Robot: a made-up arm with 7 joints. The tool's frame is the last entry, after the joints.
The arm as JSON. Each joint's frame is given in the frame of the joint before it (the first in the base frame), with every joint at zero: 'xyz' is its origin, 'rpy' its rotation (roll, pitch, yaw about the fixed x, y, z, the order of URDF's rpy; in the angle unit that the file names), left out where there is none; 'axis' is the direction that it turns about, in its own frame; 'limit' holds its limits. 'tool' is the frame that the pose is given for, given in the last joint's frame.
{
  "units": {
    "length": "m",
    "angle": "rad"
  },
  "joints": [
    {
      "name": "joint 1",
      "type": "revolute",
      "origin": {
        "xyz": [
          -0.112,
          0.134,
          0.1
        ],
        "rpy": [
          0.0,
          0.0,
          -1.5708
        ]
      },
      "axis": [
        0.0,
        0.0,
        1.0
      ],
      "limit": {
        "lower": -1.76,
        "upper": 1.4
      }
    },
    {
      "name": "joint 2",
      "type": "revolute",
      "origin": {
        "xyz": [
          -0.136,
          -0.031,
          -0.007
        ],
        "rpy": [
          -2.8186,
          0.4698,
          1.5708
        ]
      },
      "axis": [
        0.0,
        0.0,
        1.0
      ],
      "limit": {
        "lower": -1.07,
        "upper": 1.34
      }
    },
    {
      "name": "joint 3",
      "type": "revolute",
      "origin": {
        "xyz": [
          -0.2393,
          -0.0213,
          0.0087
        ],
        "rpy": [
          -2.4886,
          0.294,
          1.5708
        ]
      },
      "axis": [
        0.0,
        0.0,
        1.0
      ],
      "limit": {
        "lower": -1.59,
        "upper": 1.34
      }
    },
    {
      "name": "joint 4",
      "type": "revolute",
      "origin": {
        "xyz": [
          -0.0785,
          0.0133,
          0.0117
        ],
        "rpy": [
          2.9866,
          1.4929,
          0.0
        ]
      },
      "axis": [
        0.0,
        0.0,
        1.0
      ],
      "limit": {
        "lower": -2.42,
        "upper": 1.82
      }
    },
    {
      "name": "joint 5",
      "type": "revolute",
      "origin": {
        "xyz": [
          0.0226,
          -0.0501,
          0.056
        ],
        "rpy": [
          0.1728,
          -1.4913,
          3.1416
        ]
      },
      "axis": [
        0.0,
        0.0,
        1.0
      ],
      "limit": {
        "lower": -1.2,
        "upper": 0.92
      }
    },
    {
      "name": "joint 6",
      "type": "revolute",
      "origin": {
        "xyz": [
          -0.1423,
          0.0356,
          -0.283
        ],
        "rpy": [
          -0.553,
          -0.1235,
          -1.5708
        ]
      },
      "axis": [
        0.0,
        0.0,
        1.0
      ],
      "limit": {
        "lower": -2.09,
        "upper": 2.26
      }
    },
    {
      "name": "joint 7",
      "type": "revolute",
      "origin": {
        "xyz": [
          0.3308,
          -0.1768,
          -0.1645
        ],
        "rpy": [
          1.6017,
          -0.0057,
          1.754
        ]
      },
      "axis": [
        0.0,
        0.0,
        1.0
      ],
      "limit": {
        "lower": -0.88,
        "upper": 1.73
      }
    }
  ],
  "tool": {
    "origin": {
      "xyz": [
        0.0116,
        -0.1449,
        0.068
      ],
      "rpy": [
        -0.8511,
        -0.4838,
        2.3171
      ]
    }
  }
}
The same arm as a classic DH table. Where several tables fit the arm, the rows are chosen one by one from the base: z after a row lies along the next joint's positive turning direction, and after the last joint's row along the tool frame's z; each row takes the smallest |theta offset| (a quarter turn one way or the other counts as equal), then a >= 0, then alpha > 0; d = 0 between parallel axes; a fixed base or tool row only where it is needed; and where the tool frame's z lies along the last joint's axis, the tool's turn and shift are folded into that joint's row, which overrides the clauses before.
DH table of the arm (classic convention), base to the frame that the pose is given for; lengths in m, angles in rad. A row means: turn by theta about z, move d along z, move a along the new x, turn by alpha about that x. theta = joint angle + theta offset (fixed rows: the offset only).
base (fixed): a -0.1746  alpha 0  d 0  theta0 -0.8746
joint 1: a -0.0909  alpha 2.5784  d 0.2605  theta0 -1.3329
joint 2: a 0.0649  alpha -2.4344  d 0.4775  theta0 -0.1965
joint 3: a -0.0253  alpha 1.6477  d 0.3736  theta0 -0.953
joint 4: a -0.0532  alpha 1.4925  d 0.1307  theta0 0.1853
joint 5: a -0.0628  alpha -0.5652  d -0.0603  theta0 0.1832
joint 6: a -0.2342  alpha 1.6017  d -0.403  theta0 1.5222
joint 7: a 0.0719  alpha 0.9477  d 0.2704  theta0 -0.4317
tool (fixed): a 0  alpha 0  d 0.1556  theta0 2.5318
Joint limits (rad, base to tool): -1.76..1.4 -1.07..1.34 -1.59..1.34 -2.42..1.82 -1.2..0.92 -2.09..2.26 -0.88..1.73

